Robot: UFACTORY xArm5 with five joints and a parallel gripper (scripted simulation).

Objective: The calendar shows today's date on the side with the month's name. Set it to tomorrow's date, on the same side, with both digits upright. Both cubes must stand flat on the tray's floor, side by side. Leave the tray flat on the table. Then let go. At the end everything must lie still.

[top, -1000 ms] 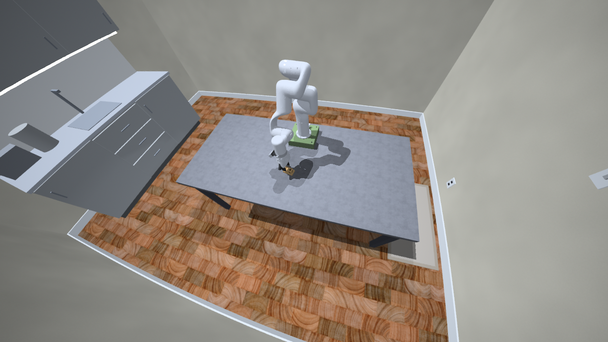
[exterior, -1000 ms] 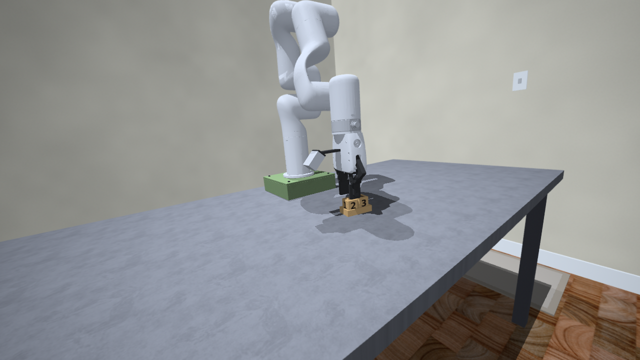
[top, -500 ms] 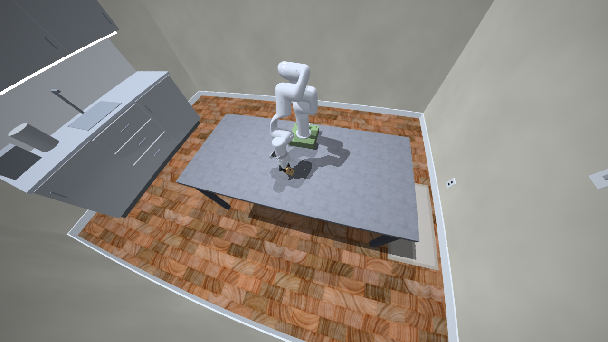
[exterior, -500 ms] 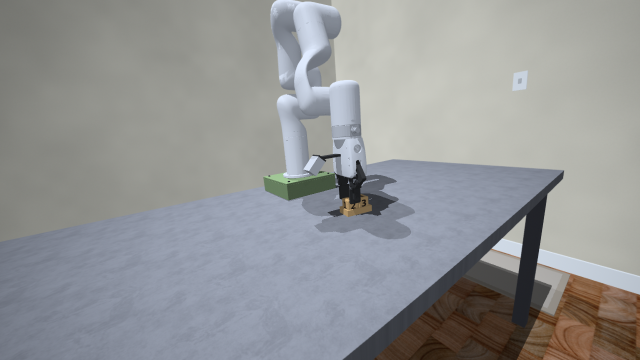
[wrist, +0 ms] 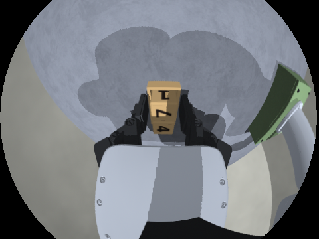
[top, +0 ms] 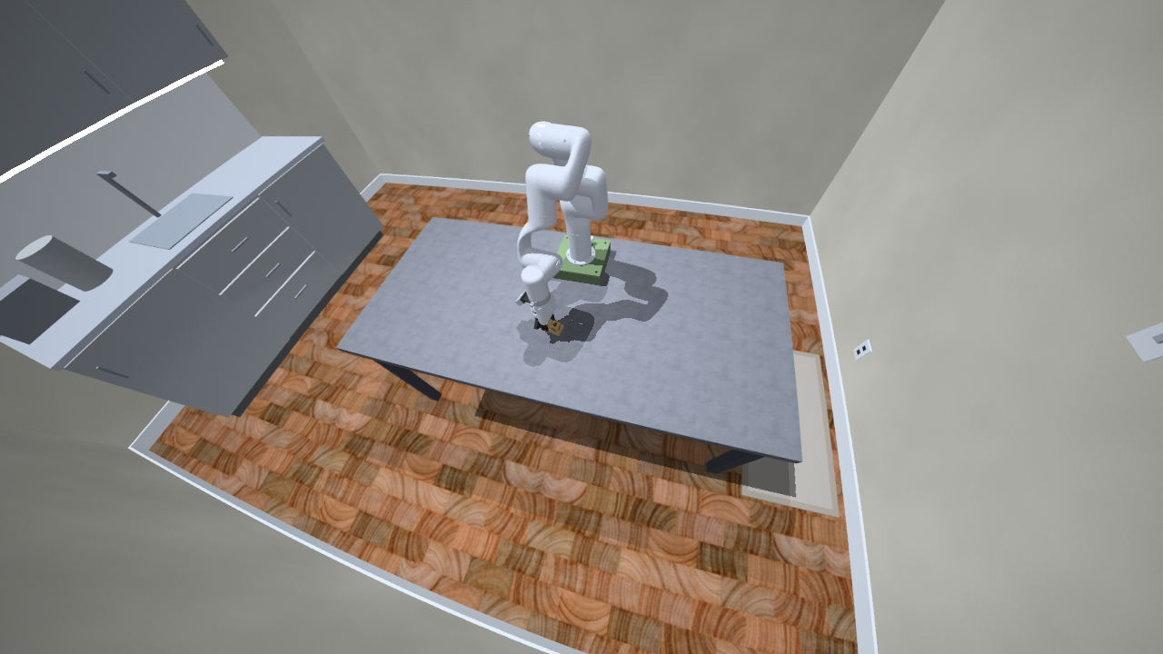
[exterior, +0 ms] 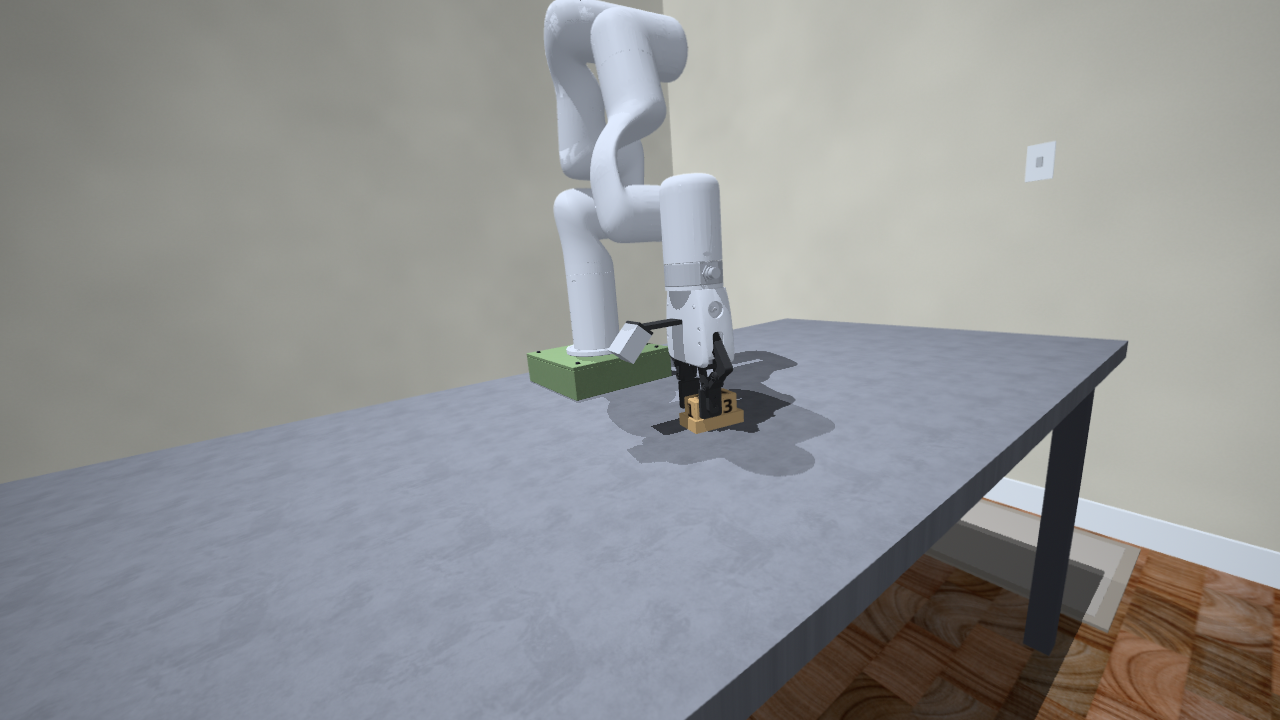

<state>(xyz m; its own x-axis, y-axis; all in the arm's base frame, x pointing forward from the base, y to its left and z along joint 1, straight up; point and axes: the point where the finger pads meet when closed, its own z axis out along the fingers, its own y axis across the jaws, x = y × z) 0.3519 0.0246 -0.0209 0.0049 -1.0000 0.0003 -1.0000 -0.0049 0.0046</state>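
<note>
The wooden calendar tray is 20 mm to the left of my hand and 30 mm below it.
</note>
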